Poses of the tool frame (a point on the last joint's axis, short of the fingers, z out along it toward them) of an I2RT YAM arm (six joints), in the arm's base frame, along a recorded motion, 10 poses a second.
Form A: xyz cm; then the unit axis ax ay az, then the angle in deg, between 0 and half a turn.
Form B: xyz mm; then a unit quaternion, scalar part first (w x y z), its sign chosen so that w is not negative. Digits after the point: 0 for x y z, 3 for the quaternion.
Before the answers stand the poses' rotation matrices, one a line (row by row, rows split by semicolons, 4 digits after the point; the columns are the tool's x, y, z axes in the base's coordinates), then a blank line. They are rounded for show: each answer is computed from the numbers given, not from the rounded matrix.
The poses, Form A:
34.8 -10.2 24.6 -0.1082 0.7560 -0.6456 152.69
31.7 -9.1 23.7 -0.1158 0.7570 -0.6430 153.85
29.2 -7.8 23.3 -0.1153 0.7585 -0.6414 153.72
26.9 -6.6 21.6 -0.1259 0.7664 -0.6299 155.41
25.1 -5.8 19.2 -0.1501 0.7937 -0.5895 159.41
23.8 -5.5 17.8 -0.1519 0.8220 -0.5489 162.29
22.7 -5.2 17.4 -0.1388 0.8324 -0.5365 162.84
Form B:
-0.8664 0.1417 0.4788; -0.4507 0.1908 -0.8721; -0.2149 -0.9713 -0.1014
-0.8722 0.1170 0.4750; -0.4498 0.1899 -0.8727; -0.1923 -0.9748 -0.1130
-0.8714 0.1181 0.4761; -0.4499 0.1945 -0.8717; -0.1956 -0.9738 -0.1164
-0.8790 0.0779 0.4703; -0.4463 0.2122 -0.8693; -0.1675 -0.9741 -0.1517
-0.8925 -0.0233 0.4504; -0.4380 0.2836 -0.8531; -0.1078 -0.9587 -0.2633
-0.9076 -0.0768 0.4128; -0.4108 0.3667 -0.8348; -0.0872 -0.9272 -0.3643
-0.9178 -0.0676 0.3912; -0.3842 0.3995 -0.8323; -0.1000 -0.9142 -0.3926

348 -102 246 0.236 -0.105 0.735 -0.627
317 -91 237 0.226 -0.113 0.737 -0.626
292 -78 233 0.227 -0.112 0.739 -0.625
269 -66 216 0.213 -0.123 0.749 -0.615
251 -58 192 0.179 -0.148 0.781 -0.580
238 -55 178 0.154 -0.150 0.812 -0.542
227 -52 174 0.149 -0.137 0.823 -0.530

